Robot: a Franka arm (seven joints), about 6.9 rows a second.
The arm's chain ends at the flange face. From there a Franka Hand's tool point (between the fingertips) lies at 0.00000 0.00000 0.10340 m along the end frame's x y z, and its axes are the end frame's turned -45 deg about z.
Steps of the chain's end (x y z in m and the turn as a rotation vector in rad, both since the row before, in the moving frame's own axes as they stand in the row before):
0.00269 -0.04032 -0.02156 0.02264 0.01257 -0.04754
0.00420 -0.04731 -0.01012 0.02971 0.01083 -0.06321
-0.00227 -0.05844 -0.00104 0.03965 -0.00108 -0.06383
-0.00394 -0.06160 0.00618 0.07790 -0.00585 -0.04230
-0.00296 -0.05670 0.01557 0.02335 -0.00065 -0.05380
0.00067 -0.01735 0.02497 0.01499 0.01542 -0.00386
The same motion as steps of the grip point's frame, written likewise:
0.03297 -0.02741 -0.02159 0.00712 0.02490 -0.04754
0.03934 -0.03196 -0.01017 0.01335 0.02867 -0.06321
0.04244 -0.04599 -0.00112 0.02880 0.02727 -0.06383
0.04590 -0.05257 0.00586 0.05922 0.05095 -0.04230
0.03961 -0.04398 0.01554 0.01697 0.01605 -0.05380
0.01497 -0.01177 0.02495 -0.00030 0.02150 -0.00386

